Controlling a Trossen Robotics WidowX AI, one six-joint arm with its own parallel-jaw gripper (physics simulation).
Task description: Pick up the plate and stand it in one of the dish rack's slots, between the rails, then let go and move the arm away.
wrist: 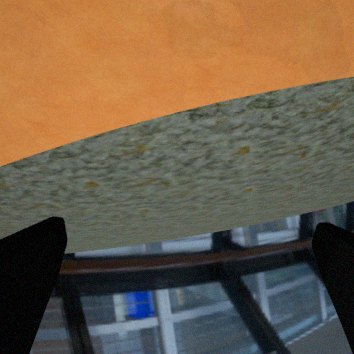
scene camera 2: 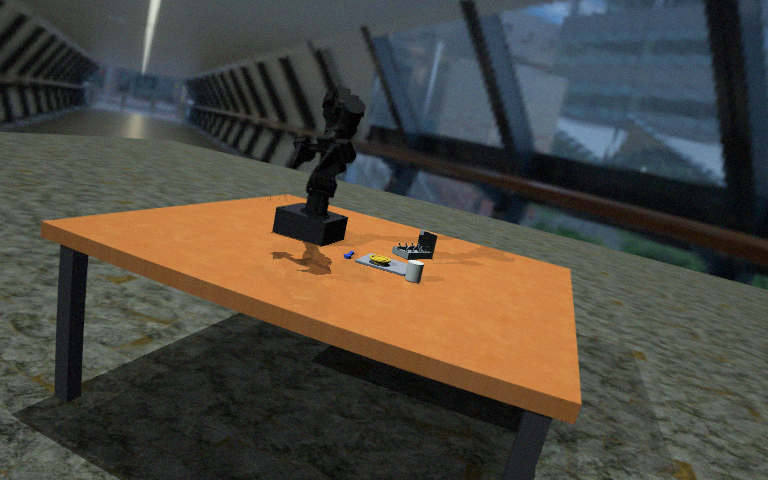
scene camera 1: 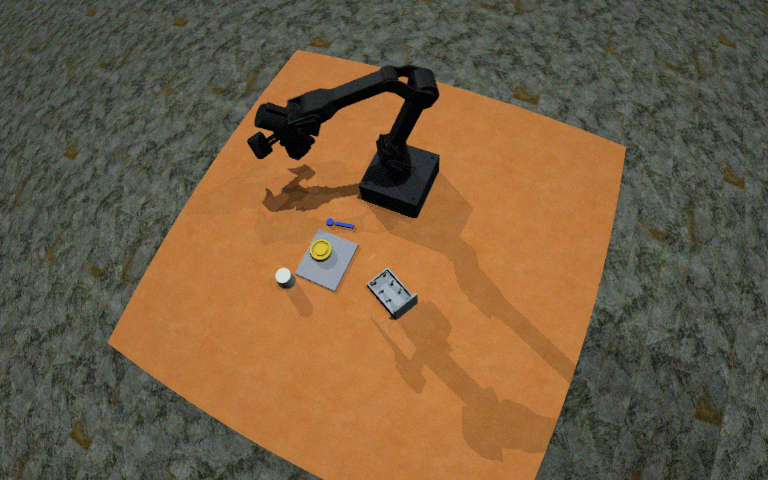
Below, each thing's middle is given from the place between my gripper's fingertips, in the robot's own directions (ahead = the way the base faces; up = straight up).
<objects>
My hand is 15 cm short of the grey mat (scene camera 1: 328, 273), 26 cm to the right of it and 24 cm above it. Round my hand: grey dish rack (scene camera 1: 386, 286) 14 cm ahead, 47 cm to the left, 20 cm below.
</objects>
